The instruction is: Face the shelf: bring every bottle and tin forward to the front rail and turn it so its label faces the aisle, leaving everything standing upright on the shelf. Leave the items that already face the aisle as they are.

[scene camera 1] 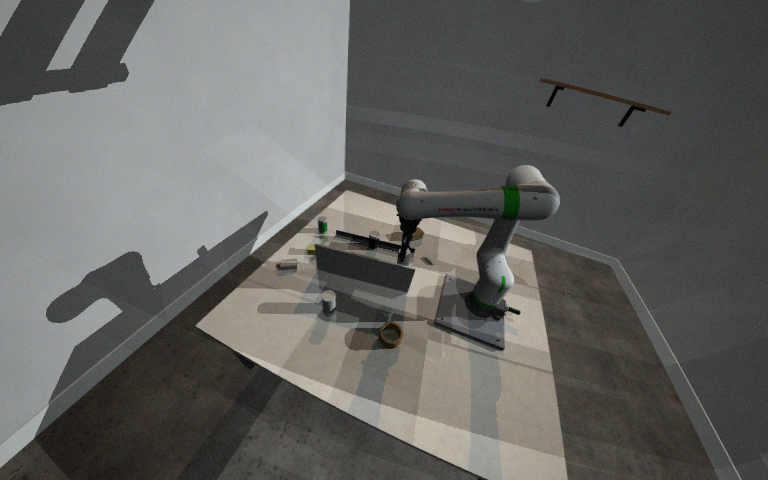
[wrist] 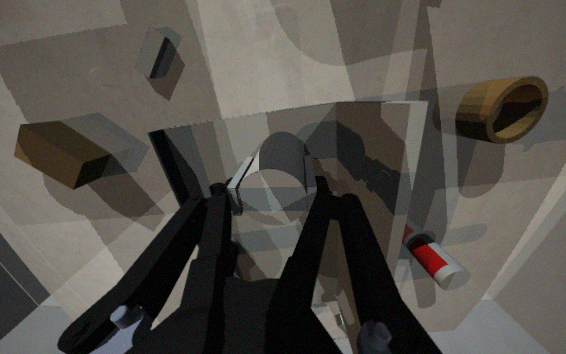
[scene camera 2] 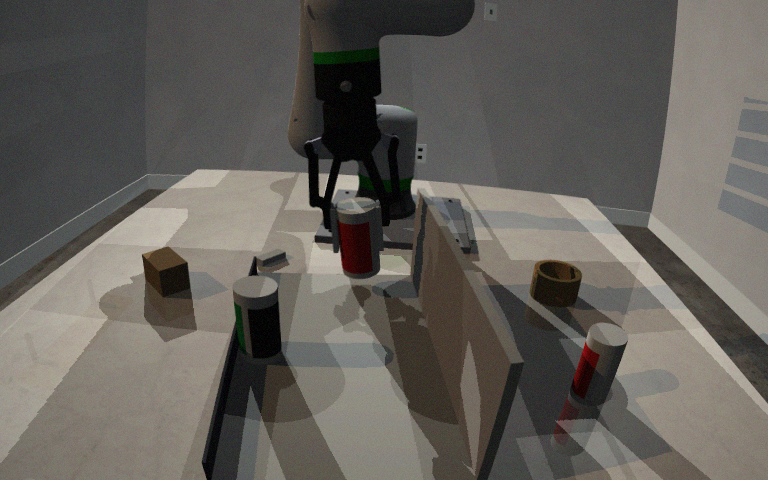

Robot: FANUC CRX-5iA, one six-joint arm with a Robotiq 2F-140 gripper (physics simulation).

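Places are measured from the arm's base along level axes (x ahead, y left, z up), in millimetres.
Where they show: gripper, fingertip midpoint: [scene camera 1: 402, 262] [scene camera 2: 358, 247]; arm's base at its link origin: [scene camera 1: 479, 304].
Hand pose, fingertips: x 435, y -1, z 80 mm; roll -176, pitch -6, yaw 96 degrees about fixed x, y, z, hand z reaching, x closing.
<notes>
Each offset is from my fingertips to the top centre of the thing. "spot": to the spot under its first point.
My gripper [scene camera 1: 402, 255] [scene camera 2: 357, 226] [wrist: 279, 167] is shut on a white tin with a red label @(spot: 27 mm ahead, 0 mm left, 8 mm up) [scene camera 2: 356, 249] [wrist: 282, 152]. It holds the tin upright, apparently a little above the shelf floor, between the black front rail [scene camera 1: 351, 236] [scene camera 2: 218, 407] [wrist: 170, 165] and the tall back board [scene camera 1: 365, 269] [scene camera 2: 453, 316]. The red label faces scene camera 2, along the shelf; the label is hidden in the wrist view. A black-and-green tin with a pale lid @(206 mm ahead, 100 mm right, 24 mm up) [scene camera 1: 373, 241] [scene camera 2: 260, 328] stands upright close against the front rail, its green part turned toward the rail.
Behind the board stand a white-and-red tin @(214 mm ahead, 347 mm left, 1 mm up) [scene camera 1: 329, 302] [scene camera 2: 600, 367] [wrist: 435, 262] and a brown ring @(86 mm back, 350 mm left, 48 mm down) [scene camera 1: 390, 344] [scene camera 2: 553, 295] [wrist: 472, 117]. Before the rail are a brown block @(19 mm ahead, 350 mm right, 48 mm down) [scene camera 2: 167, 272] [wrist: 60, 152] and a small grey block @(129 mm back, 185 mm right, 86 mm down) [scene camera 1: 427, 260] [scene camera 2: 271, 259]. A green tin @(546 mm ahead, 92 mm right, 2 mm down) [scene camera 1: 322, 225] stands farther off; a bottle @(539 mm ahead, 244 mm left, 70 mm down) [scene camera 1: 288, 264] lies down.
</notes>
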